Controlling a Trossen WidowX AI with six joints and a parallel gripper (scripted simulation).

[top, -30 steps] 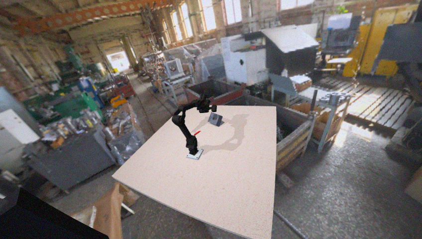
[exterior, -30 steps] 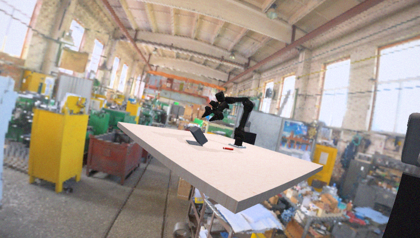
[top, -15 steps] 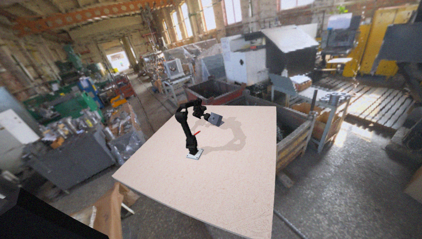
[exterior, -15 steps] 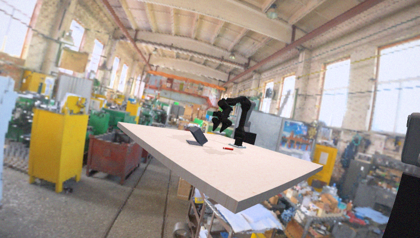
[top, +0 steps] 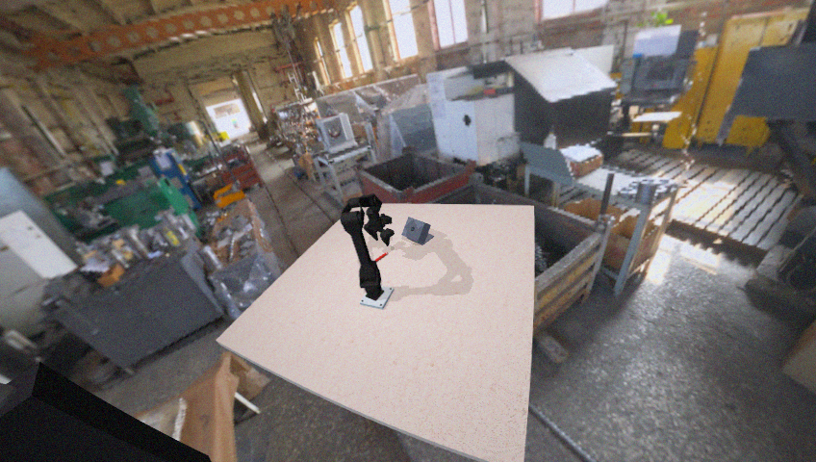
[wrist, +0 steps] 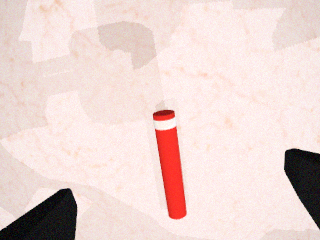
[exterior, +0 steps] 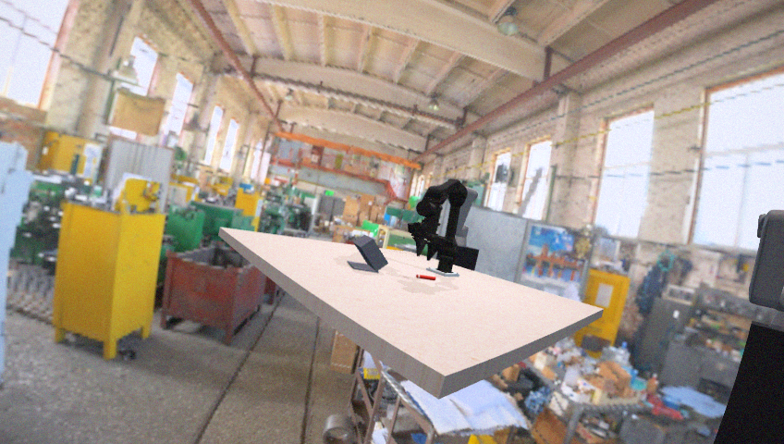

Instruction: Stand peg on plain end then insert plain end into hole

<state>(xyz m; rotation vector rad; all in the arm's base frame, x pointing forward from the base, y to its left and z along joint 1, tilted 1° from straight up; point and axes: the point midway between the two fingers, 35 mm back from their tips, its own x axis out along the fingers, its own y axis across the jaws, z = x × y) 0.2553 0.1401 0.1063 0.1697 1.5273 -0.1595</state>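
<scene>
Now: gripper tip 1 cm past the red peg and 7 cm above it. The rest, counted from my gripper tip: grey sloped panel: 18 cm ahead, 9 cm to the right, 2 cm below.
</scene>
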